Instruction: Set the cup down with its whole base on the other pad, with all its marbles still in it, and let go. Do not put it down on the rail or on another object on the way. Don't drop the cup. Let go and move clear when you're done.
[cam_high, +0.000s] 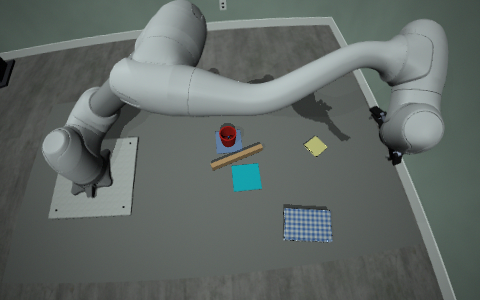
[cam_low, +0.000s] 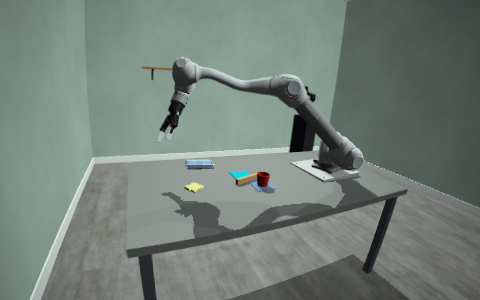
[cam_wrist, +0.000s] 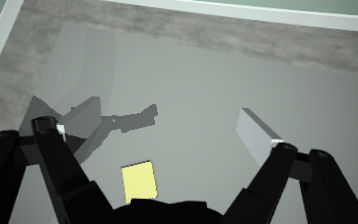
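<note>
My hand is 490 mm past the red cup, 280 mm to the right of it and 230 mm above it. Also, from my hand: wooden rail (480 mm behind, 190 mm to the left, 250 mm below).
</note>
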